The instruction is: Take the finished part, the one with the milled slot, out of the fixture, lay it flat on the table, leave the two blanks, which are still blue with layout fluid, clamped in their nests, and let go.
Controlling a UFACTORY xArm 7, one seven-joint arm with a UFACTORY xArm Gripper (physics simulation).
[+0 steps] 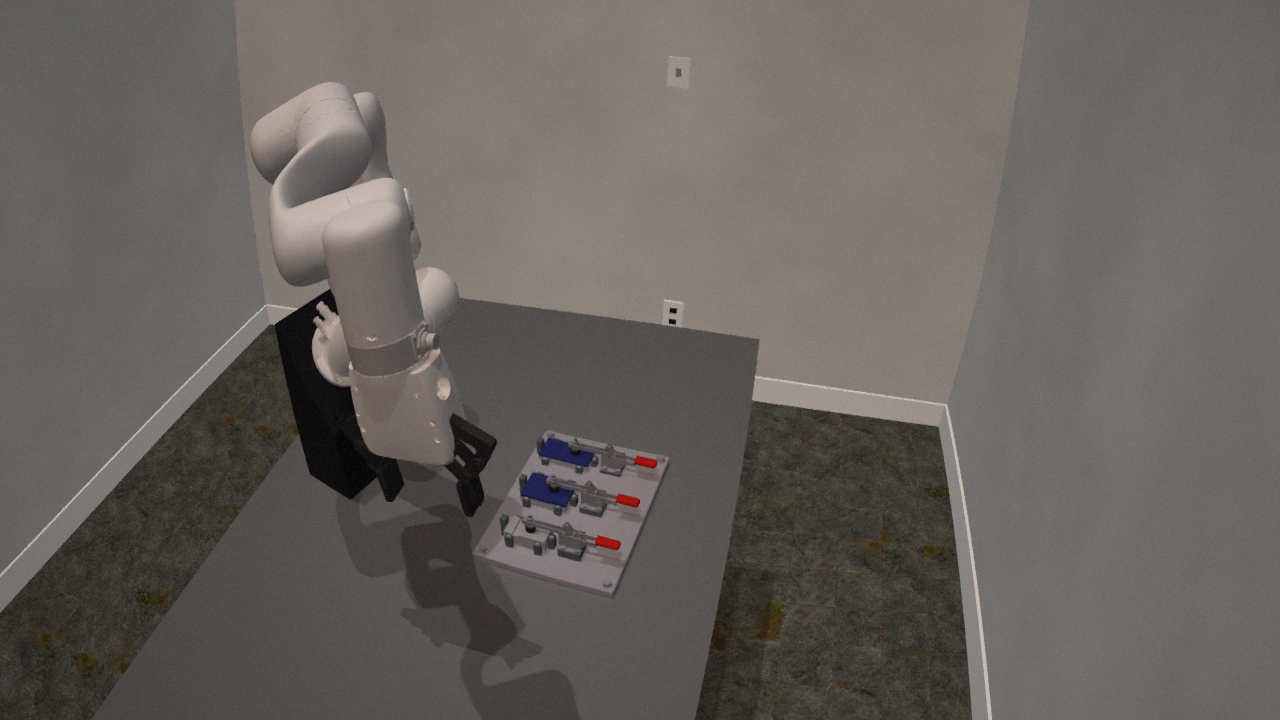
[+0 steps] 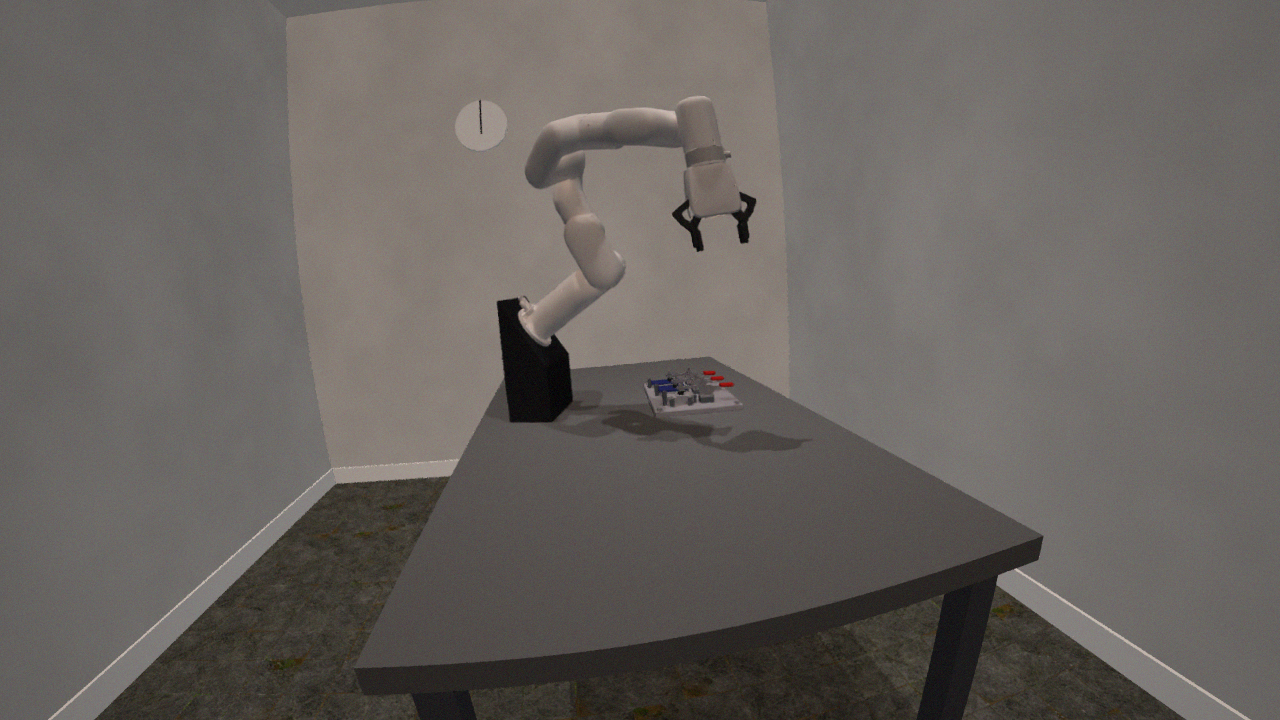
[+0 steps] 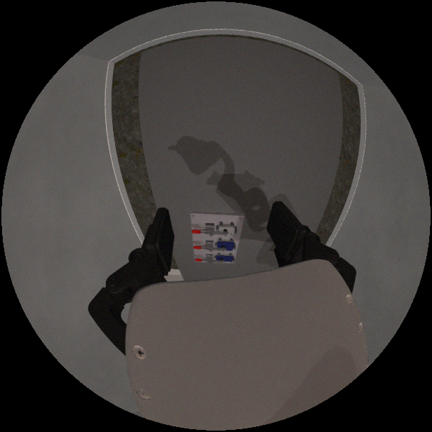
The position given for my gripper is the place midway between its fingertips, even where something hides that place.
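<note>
Image 1 lets me see a blue blank (image 1: 557, 451) and a finished part (image 1: 514, 527), and my gripper (image 1: 433, 500) is there with them. In image 2 I can see my gripper (image 2: 722, 247). Image 3 shows the gripper (image 3: 222, 218) as well.
</note>
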